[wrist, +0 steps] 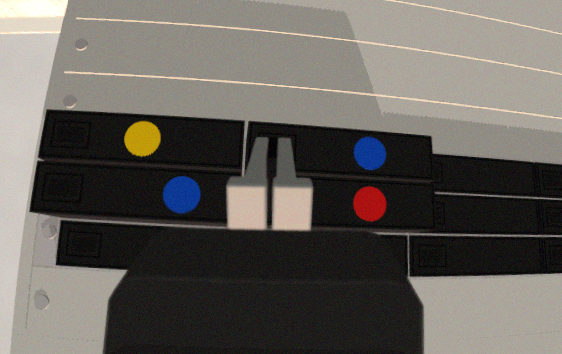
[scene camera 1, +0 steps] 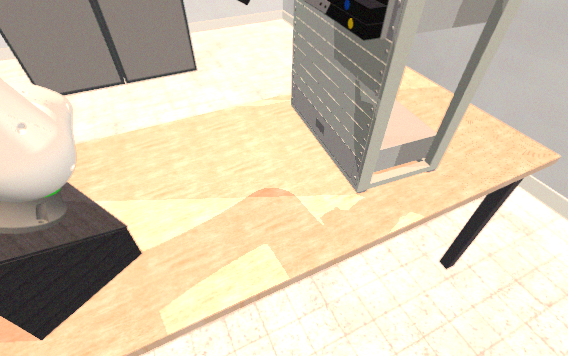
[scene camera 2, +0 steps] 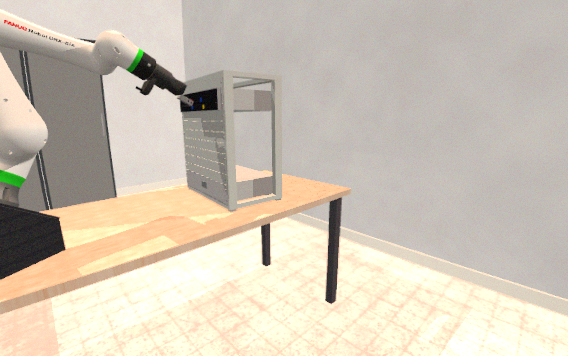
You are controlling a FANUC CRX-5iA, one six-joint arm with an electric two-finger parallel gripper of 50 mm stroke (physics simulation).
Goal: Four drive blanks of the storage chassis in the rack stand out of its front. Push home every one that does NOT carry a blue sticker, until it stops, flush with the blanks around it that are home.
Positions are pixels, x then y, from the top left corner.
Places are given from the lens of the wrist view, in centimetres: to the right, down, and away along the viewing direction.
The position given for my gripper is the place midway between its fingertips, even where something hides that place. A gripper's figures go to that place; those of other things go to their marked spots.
my gripper (wrist: pixel 272 160): 0, -1, 16
grey rack (wrist: pixel 460 101): 14, -6, 27
